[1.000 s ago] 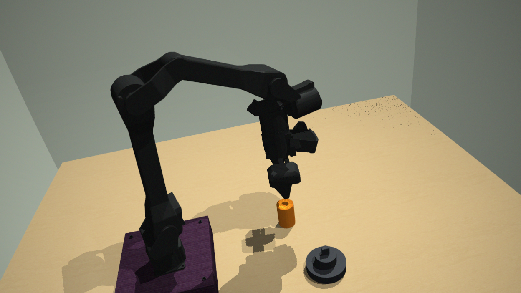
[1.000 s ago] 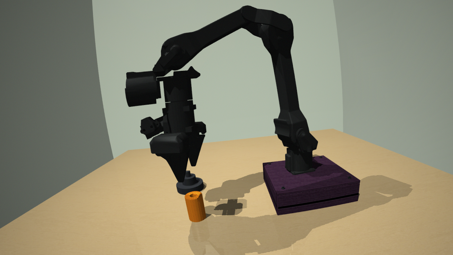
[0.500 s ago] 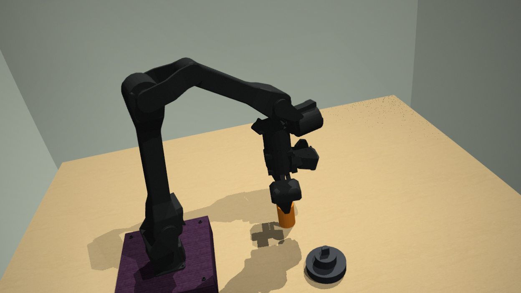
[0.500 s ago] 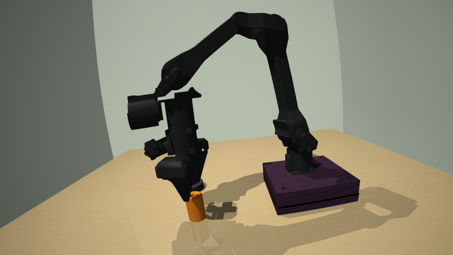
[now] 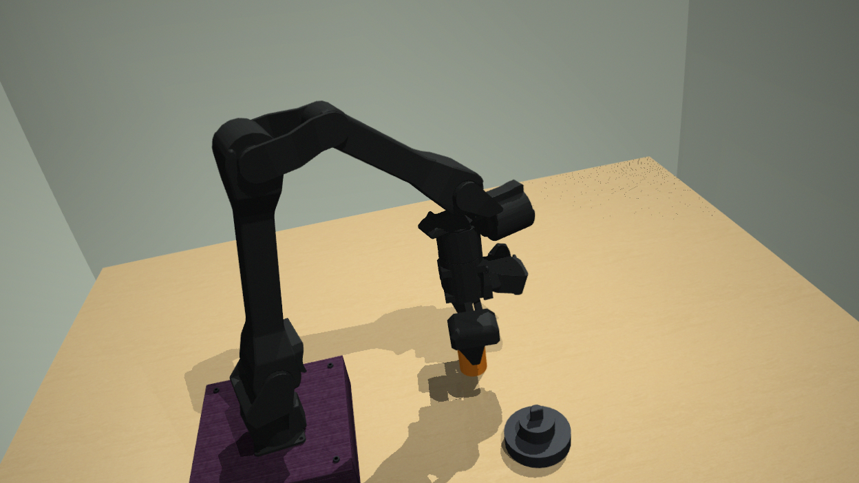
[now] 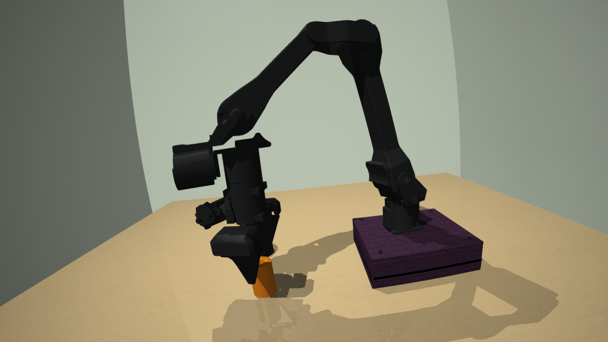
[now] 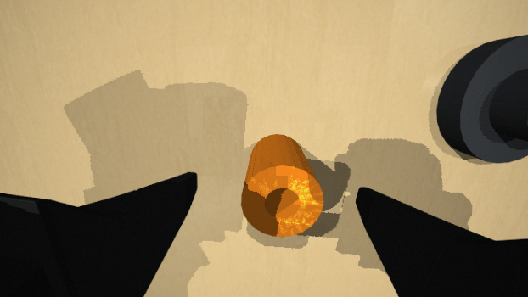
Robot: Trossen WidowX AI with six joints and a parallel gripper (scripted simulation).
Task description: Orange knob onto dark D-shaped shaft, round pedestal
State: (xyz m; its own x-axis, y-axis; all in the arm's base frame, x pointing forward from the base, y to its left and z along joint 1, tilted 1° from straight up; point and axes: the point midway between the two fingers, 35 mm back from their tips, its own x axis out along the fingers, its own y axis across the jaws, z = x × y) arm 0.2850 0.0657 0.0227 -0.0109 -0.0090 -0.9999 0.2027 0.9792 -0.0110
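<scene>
Right now my gripper tip is 20 mm above the orange knob. From my gripper tip the other things lie so: round pedestal: 30 mm ahead, 160 mm to the right, 20 mm below.
</scene>
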